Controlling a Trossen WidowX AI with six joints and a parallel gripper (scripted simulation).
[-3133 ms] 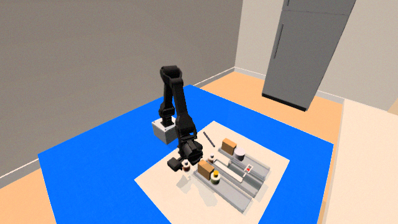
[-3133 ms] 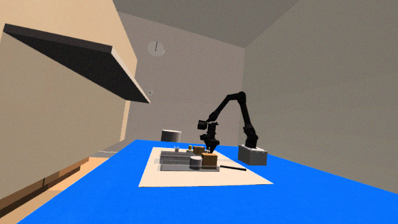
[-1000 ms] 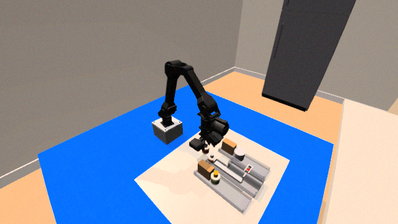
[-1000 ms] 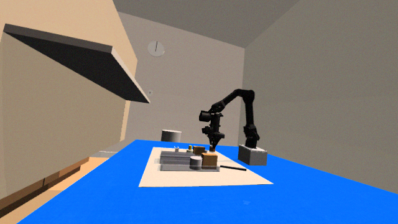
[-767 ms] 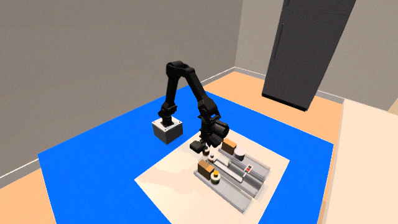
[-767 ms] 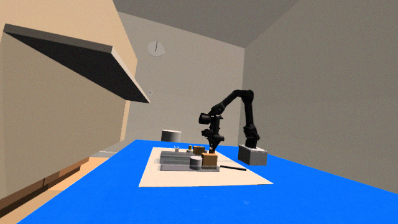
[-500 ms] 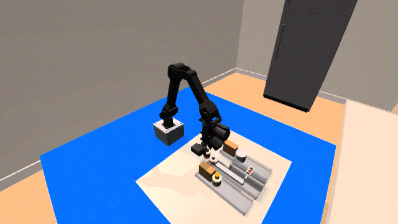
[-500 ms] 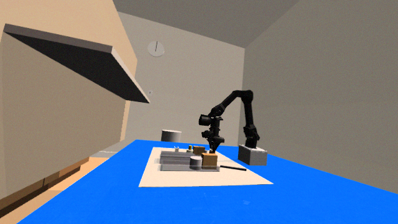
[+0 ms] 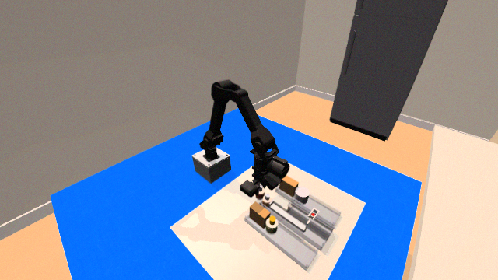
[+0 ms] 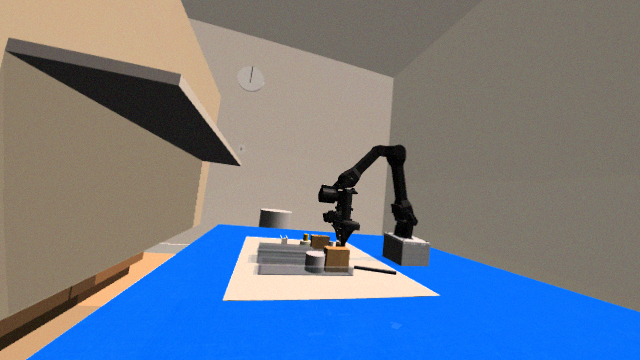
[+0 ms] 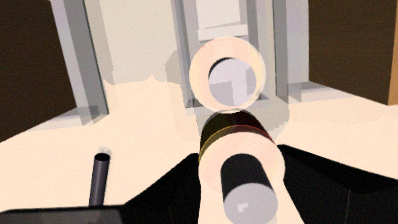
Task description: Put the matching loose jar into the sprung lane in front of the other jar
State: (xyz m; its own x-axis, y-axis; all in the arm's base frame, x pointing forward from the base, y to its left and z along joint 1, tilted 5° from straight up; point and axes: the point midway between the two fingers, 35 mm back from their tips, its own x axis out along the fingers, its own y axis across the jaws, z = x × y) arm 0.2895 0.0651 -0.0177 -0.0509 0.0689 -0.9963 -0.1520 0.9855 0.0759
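Now: gripper tip 180 mm short of the pusher lane, 50 mm to the right of it and 40 mm above it. Round my gripper tip: grey cylinder 150 mm to the left, 110 mm ahead, 30 mm below; black rod 110 mm to the left, 100 mm behind, 50 mm below.
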